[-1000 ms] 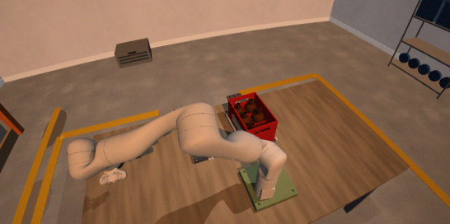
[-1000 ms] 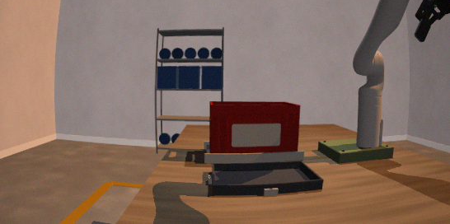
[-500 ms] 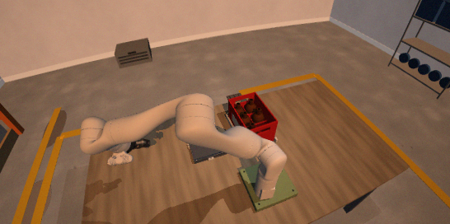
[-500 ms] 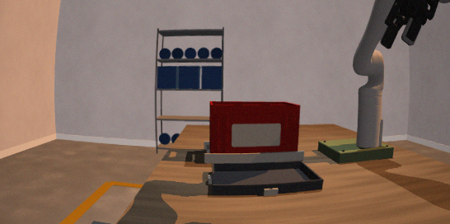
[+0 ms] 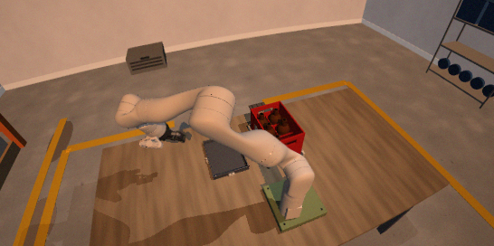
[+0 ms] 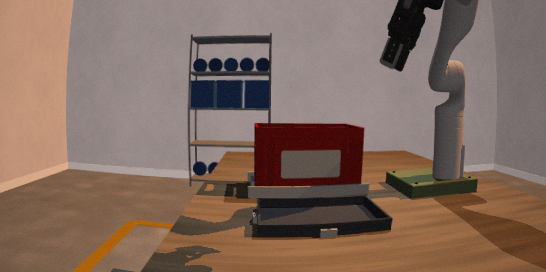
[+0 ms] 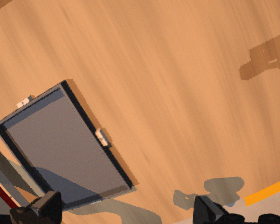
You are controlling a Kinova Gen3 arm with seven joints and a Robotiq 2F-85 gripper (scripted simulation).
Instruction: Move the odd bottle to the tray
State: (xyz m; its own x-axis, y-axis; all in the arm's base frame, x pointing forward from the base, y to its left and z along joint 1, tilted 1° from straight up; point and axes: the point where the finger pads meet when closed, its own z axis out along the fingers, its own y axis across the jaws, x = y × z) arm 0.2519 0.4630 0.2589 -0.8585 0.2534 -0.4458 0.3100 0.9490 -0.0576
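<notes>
My gripper is now 490 mm to the left of the red crate, 210 mm above it and 160 mm short of it. The rest, counted from my hand: dark tray 280 mm below, 200 mm to the right, 110 mm ahead.
</notes>
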